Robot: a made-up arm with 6 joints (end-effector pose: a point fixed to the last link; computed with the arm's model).
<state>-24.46 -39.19 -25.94 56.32 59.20 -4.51</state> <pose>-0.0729 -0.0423 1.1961 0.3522 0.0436 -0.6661 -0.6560</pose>
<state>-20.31 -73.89 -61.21 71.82 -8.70 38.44</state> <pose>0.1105 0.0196 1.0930 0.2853 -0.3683 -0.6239 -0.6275</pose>
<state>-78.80 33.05 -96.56 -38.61 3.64 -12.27</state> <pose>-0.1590 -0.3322 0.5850 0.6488 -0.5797 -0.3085 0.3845</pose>
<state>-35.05 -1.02 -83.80 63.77 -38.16 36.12</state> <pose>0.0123 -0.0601 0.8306 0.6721 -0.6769 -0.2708 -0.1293</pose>
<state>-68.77 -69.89 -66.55 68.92 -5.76 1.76</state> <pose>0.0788 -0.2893 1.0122 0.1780 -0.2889 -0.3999 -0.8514</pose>
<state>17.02 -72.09 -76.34 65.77 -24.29 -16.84</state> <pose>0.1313 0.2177 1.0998 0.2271 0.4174 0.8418 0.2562</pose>
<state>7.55 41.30 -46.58 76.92 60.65 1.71</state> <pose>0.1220 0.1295 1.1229 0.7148 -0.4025 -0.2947 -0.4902</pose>
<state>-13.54 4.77 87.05 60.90 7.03 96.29</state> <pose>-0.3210 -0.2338 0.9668 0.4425 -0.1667 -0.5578 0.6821</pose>
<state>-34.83 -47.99 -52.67 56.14 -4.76 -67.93</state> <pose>0.0098 0.0302 1.1404 0.2473 0.2035 0.8671 0.3816</pose>
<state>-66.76 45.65 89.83 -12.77 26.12 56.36</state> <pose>-0.2453 -0.3083 0.9172 0.6033 0.3013 -0.7377 -0.0322</pose>
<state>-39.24 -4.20 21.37 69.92 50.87 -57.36</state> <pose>-0.1922 -0.2055 1.2433 0.3500 0.4436 -0.5344 -0.6287</pose>
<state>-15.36 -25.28 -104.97 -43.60 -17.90 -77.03</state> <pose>-0.0932 -0.1791 0.7957 0.4620 -0.7348 -0.4210 0.2635</pose>
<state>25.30 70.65 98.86 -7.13 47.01 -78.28</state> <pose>-0.0568 0.2469 1.4332 0.5191 0.4602 -0.5728 -0.4366</pose>
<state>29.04 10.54 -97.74 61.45 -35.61 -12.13</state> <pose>0.0685 0.0461 0.8803 0.1797 -0.8275 -0.4950 0.1948</pose>
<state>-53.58 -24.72 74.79 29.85 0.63 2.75</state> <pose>-0.2786 -0.0301 0.8066 0.0313 0.1928 -0.9806 -0.0174</pose>
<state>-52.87 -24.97 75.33 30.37 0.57 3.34</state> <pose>-0.2790 -0.0304 0.8041 0.0334 0.1936 -0.9805 -0.0069</pose>
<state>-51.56 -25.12 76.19 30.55 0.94 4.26</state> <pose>-0.2796 -0.0314 0.8028 0.0389 0.1939 -0.9802 0.0084</pose>
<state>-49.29 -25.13 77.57 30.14 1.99 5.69</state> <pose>-0.2802 -0.0331 0.8035 0.0495 0.1930 -0.9794 0.0313</pose>
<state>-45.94 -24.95 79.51 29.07 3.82 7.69</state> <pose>-0.2809 -0.0354 0.8067 0.0663 0.1906 -0.9774 0.0625</pose>
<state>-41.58 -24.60 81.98 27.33 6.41 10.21</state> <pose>-0.2818 -0.0380 0.8129 0.0884 0.1859 -0.9733 0.1016</pose>
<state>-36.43 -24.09 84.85 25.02 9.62 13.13</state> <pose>-0.2828 -0.0400 0.8219 0.1146 0.1786 -0.9662 0.1465</pose>
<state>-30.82 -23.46 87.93 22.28 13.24 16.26</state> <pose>-0.2839 -0.0406 0.8335 0.1429 0.1688 -0.9557 0.1941</pose>
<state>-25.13 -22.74 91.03 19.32 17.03 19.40</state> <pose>-0.2853 -0.0394 0.8467 0.1715 0.1573 -0.9422 0.2411</pose>
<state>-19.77 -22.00 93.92 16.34 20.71 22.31</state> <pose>-0.2867 -0.0361 0.8601 0.1981 0.1451 -0.9268 0.2840</pose>
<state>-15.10 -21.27 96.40 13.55 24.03 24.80</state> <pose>-0.2881 -0.0314 0.8728 0.2213 0.1336 -0.9116 0.3198</pose>
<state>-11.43 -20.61 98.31 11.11 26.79 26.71</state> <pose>-0.2894 -0.0260 0.8836 0.2398 0.1240 -0.8986 0.3460</pose>
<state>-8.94 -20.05 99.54 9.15 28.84 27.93</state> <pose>-0.2904 -0.0209 0.8918 0.2530 0.1173 -0.8897 0.3615</pose>
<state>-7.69 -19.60 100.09 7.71 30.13 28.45</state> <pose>-0.2911 -0.0168 0.8975 0.2607 0.1140 -0.8860 0.3662</pose>
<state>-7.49 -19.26 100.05 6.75 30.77 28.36</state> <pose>-0.2915 -0.0141 0.9009 0.2637 0.1138 -0.8869 0.3619</pose>
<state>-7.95 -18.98 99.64 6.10 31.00 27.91</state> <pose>-0.2916 -0.0124 0.9031 0.2638 0.1154 -0.8906 0.3521</pose>
